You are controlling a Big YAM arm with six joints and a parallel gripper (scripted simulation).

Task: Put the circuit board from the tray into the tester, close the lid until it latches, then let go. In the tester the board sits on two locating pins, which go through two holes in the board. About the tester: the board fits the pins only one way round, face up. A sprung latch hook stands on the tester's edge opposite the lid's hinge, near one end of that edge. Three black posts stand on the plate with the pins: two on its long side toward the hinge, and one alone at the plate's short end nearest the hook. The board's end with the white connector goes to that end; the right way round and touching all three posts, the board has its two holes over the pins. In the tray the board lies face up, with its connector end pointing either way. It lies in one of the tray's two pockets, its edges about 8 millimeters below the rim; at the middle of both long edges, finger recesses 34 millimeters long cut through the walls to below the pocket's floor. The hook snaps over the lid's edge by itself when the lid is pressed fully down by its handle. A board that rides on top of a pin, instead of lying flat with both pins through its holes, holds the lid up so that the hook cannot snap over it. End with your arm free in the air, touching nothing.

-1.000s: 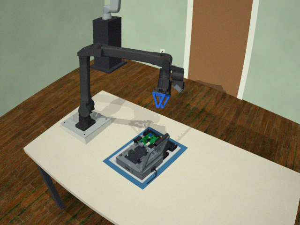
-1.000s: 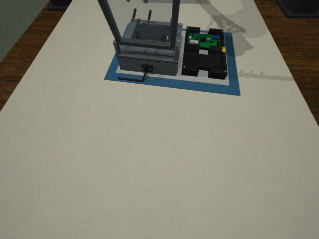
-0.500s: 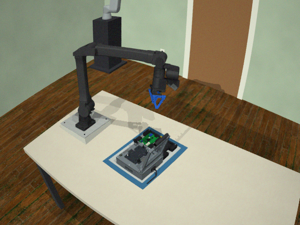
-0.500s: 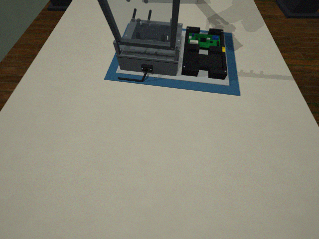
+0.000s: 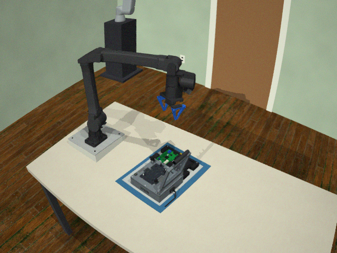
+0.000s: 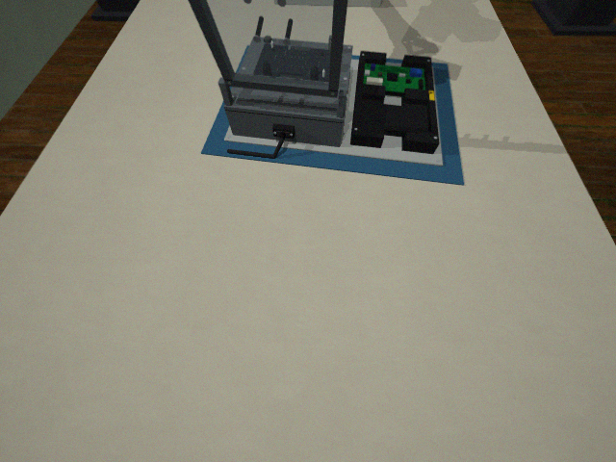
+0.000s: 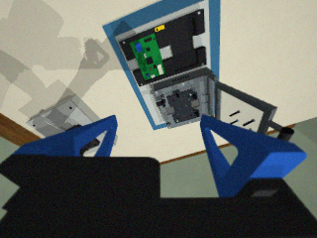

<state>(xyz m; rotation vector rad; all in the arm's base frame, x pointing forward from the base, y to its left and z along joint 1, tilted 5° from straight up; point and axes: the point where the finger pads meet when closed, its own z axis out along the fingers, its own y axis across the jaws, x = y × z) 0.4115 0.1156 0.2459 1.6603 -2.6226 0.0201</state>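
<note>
Now: hand 280 mm above the green circuit board and 10 mm past it. From my hand the other things lie so: tester lid 190 mm to the right, 150 mm ahead, 120 mm below.
</note>
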